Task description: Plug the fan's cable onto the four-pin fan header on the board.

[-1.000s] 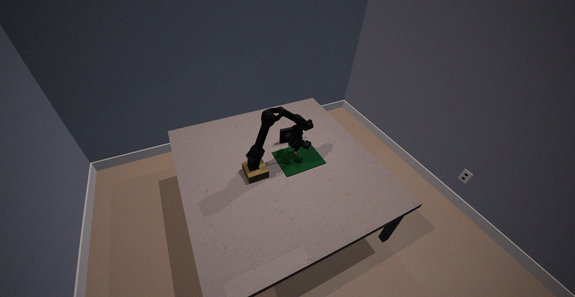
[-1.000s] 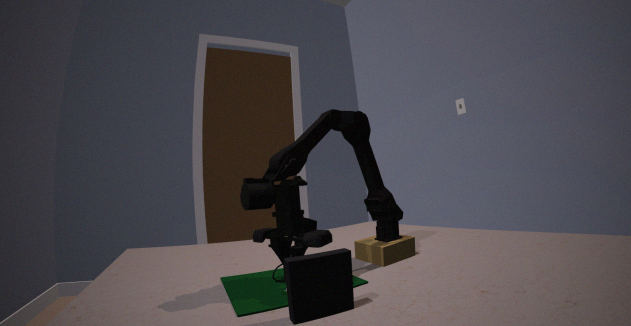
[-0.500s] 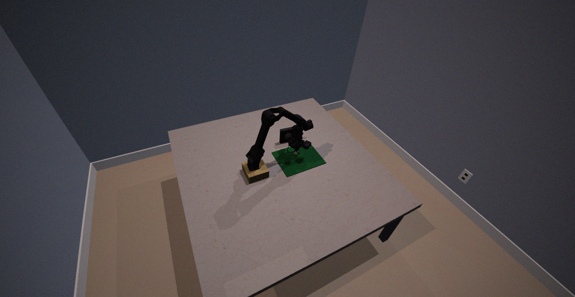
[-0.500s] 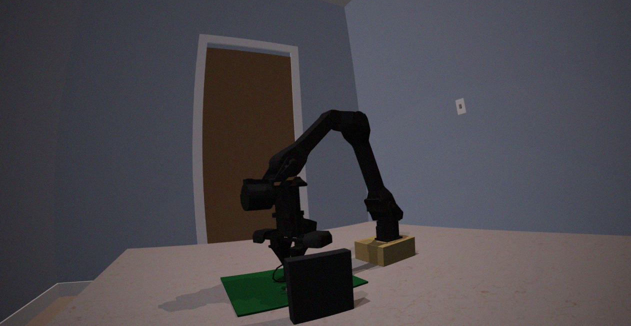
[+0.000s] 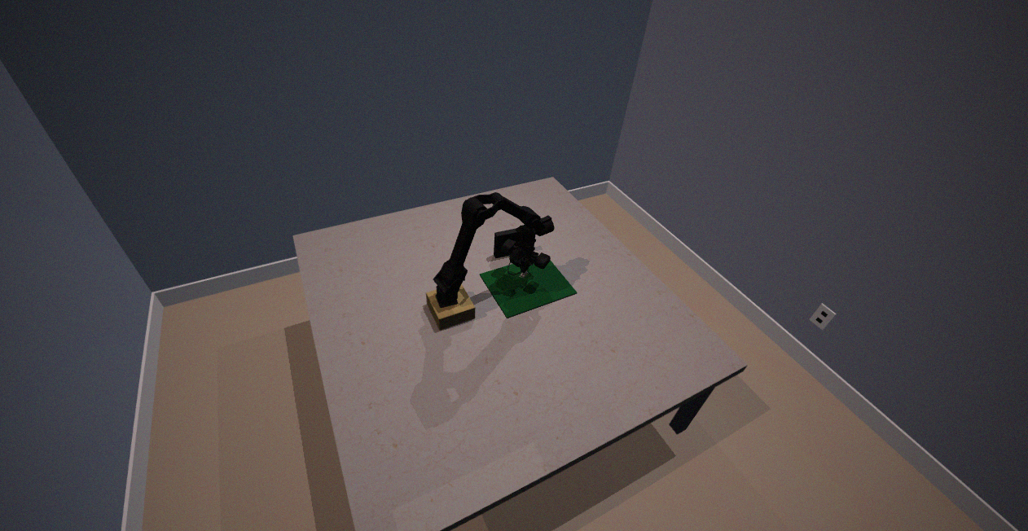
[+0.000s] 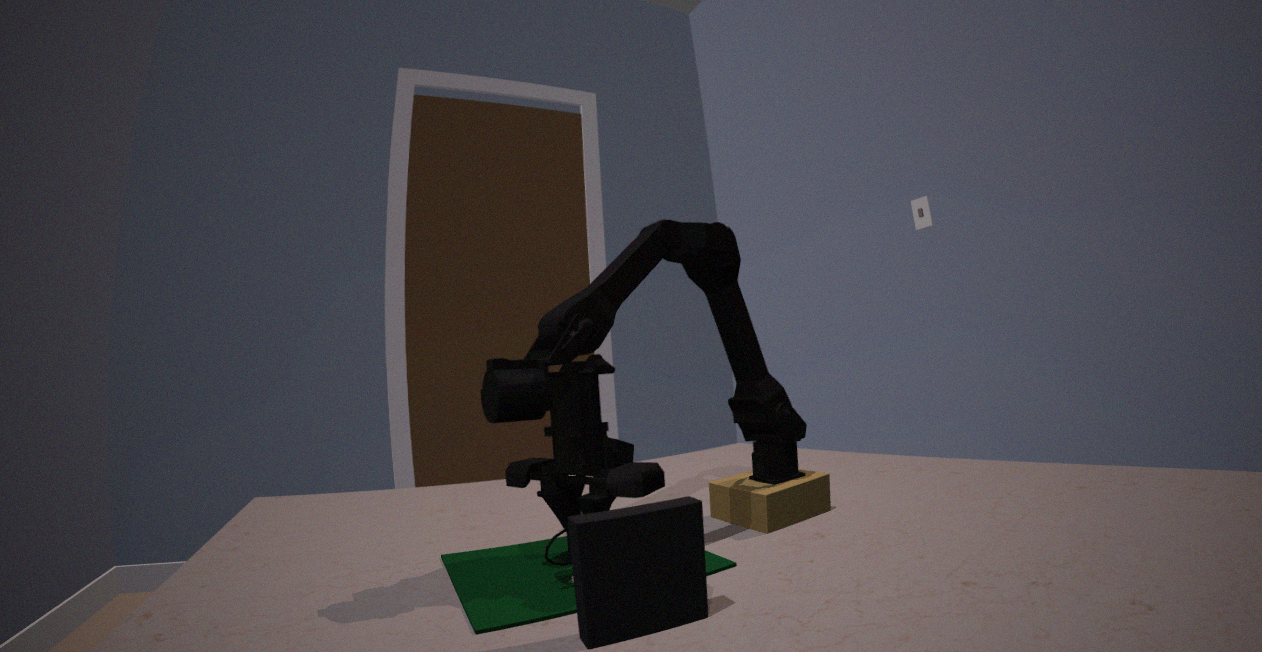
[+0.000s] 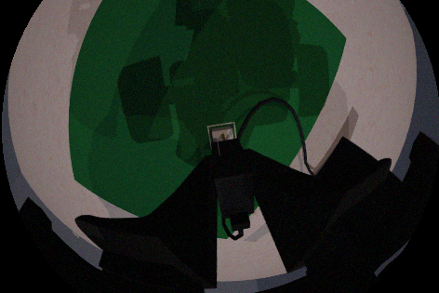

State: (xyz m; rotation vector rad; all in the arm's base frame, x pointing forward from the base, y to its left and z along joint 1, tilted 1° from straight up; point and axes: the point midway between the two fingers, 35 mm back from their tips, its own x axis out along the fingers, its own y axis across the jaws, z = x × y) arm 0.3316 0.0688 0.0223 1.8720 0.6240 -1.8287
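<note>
My gripper tip is now 1 cm to the right of the black fan plug, 1 cm below it and 1 cm short of it. Also, from my gripper tip: green board (5 cm below, 4 cm to the right); black fan (14 cm to the left, 2 cm above); pale four-pin header (4 cm below, 1 cm to the left, 1 cm ahead).
</note>
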